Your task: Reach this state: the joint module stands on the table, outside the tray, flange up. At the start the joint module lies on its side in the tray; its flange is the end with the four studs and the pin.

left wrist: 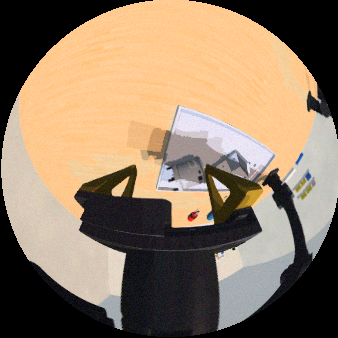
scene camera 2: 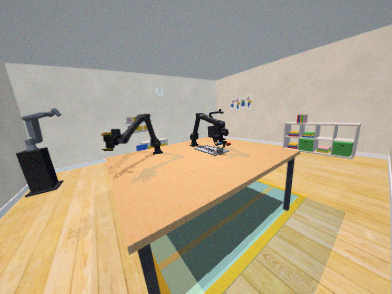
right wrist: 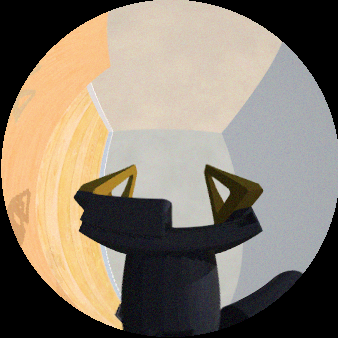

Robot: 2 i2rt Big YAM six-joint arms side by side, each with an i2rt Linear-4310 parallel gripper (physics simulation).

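Places are measured from the left arm's base along level axes (x ahead, y left, z up), in millimetres.
Where they show: left gripper, fingertip midpoint: (left wrist: 170, 167) (scene camera 2: 220, 147); right gripper, fingertip midpoint: (scene camera 2: 101, 142) (right wrist: 170, 167); left arm's base, link origin: (left wrist: 269, 175) (scene camera 2: 194, 145); right arm's base, link origin: (scene camera 2: 158, 153).
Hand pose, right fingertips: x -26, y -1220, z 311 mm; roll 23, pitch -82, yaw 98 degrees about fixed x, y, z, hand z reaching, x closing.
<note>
Each offset is from my right fingertips to the top centre of the thing. "spot": to the spot under its first point. Level surfaces: height alone.
The grey joint module {974 mm left, 520 mm ahead, 244 mm down} (left wrist: 187, 171) lies on its side in the white tray {1031 mm left, 371 mm ahead, 295 mm down} (left wrist: 192, 120) (scene camera 2: 200, 149), near the tray's left wall in the left wrist view. Its dark studs point left toward that wall; the pin cannot be made out. My left gripper (left wrist: 170, 167) is open above the tray, pointing down. In the left wrist view the module shows between its fingertips, nearer the right one, with no finger seen touching it. My right gripper (right wrist: 170, 167) (scene camera 2: 105, 141) is open and empty, held out at the left end of the table, far from the tray.
A grey angular bracket (left wrist: 234, 163) lies in the tray beside the module, partly behind the left gripper's right finger. A red-handled tool {1317 mm left, 504 mm ahead, 277 mm down} (left wrist: 193, 215) (scene camera 2: 229, 144) and a blue-handled one {spot: 1391 mm left, 408 mm ahead, 280 mm down} (left wrist: 210, 216) lie beyond the tray on the table {311 mm down} (scene camera 2: 200, 170).
</note>
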